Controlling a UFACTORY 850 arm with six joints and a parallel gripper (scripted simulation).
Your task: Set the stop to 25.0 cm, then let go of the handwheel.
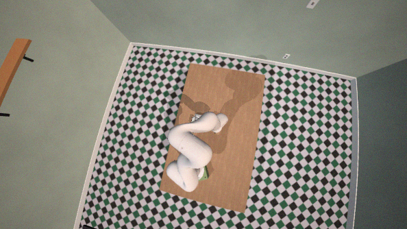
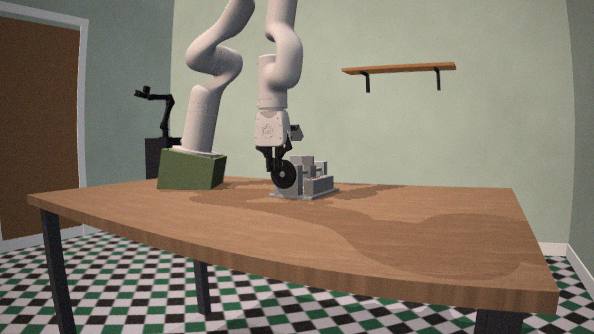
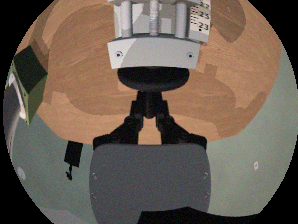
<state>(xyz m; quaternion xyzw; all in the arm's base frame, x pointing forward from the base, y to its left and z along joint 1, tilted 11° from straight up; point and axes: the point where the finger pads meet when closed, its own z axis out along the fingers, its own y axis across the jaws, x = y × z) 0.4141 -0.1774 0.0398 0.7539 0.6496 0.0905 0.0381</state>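
Right now my hand is 20 mm to the right of the handwheel and 10 mm above it.
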